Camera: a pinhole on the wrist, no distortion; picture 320 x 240 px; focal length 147.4 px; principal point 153.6 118.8 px. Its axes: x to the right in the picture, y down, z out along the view. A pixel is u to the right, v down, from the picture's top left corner.
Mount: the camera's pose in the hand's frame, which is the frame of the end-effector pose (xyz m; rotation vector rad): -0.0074 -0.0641 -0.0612 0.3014 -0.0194 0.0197
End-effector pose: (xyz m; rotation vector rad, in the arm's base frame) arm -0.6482 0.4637 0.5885 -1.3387 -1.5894 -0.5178
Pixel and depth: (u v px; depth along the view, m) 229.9 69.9 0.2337
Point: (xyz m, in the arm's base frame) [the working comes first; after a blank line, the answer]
In the camera's frame: 0.1210 -0.0775 0.2337

-0.8855 0.5710 0.6716
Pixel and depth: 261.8 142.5 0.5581
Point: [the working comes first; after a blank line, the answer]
In the camera's frame: 0.4097 0.0897 0.5581

-0.9490 1.0283 0.7297
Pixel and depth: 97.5 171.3 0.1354
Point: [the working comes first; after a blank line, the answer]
In the camera's frame: -0.0515 0.0482 0.1354

-0.7381 0.4789 0.5134
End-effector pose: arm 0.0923 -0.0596 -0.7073 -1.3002 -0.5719 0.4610
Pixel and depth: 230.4 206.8 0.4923
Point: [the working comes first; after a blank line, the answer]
In the camera's frame: 0.2565 0.2939 0.4923

-0.0415 0.4813 -0.6658
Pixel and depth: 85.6 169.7 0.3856
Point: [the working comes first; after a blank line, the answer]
In the camera's frame: -0.1779 0.1332 0.3856

-0.2744 0.0691 -0.6235
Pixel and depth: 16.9 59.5 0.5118
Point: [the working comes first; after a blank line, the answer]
In the camera's frame: -0.4746 -0.2059 0.5118

-0.5089 -0.1777 -0.3026
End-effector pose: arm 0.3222 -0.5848 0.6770 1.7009 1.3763 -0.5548
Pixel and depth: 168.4 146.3 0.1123
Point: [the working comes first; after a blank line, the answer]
In the camera's frame: 0.0113 0.0210 0.1123

0.2589 -0.6253 0.6216
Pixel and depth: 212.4 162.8 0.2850
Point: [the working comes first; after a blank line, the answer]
In the camera's frame: 0.1137 0.0851 0.2850

0.3301 -0.7247 0.4499
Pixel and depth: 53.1 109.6 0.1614
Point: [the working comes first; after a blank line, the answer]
In the camera's frame: -0.1100 -0.0101 0.1614

0.1856 -0.7211 0.6812
